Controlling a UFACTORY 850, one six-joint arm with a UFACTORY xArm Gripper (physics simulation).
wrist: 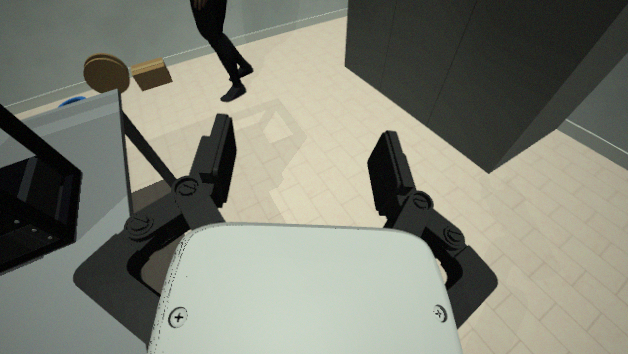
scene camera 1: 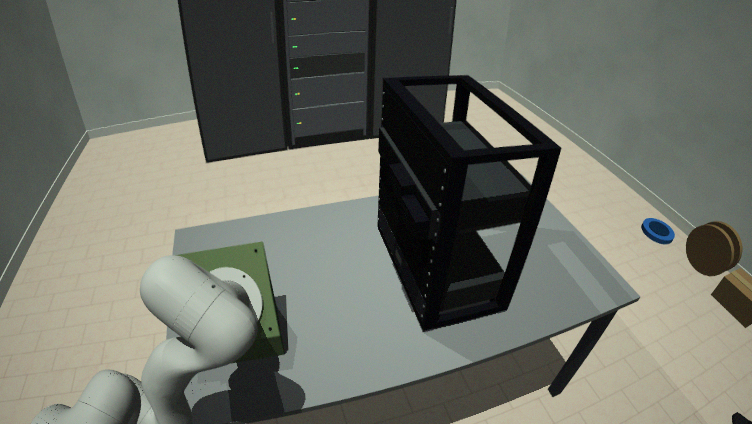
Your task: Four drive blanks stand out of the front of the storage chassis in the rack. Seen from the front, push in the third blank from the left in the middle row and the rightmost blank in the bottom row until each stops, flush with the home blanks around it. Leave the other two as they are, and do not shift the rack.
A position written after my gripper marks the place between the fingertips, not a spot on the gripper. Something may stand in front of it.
I see my gripper point(wrist: 307, 139) and a black rack point(scene camera 1: 439, 183).
